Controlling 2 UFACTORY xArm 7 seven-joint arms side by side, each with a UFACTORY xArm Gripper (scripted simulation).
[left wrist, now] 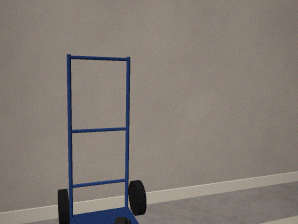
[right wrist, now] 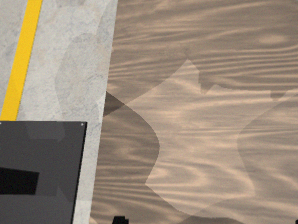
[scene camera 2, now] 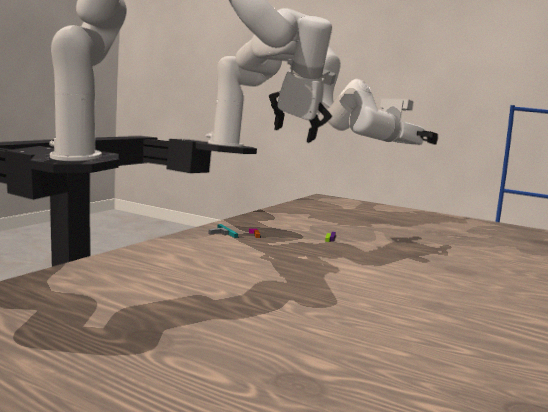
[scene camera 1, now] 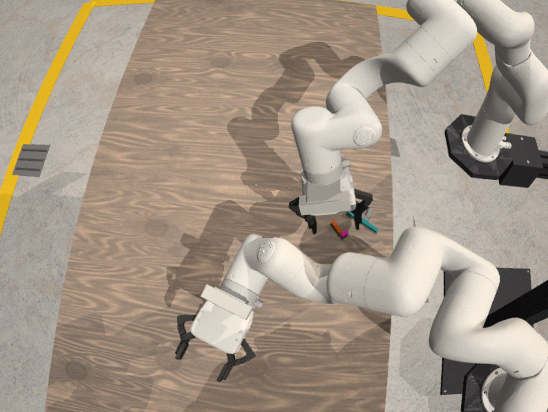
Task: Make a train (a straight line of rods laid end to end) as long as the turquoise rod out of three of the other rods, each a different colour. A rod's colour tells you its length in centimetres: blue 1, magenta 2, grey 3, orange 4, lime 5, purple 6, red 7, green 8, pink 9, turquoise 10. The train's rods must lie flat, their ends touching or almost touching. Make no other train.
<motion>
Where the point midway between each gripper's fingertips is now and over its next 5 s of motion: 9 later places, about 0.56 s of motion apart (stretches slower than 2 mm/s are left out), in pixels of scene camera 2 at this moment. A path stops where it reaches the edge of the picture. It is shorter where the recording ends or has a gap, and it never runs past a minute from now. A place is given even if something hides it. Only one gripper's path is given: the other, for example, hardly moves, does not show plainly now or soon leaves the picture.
My right gripper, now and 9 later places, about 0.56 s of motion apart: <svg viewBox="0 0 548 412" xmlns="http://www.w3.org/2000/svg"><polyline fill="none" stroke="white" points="293,134 272,138 236,143 209,148 216,149 208,147 243,158 283,192 295,207 280,205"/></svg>
</motion>
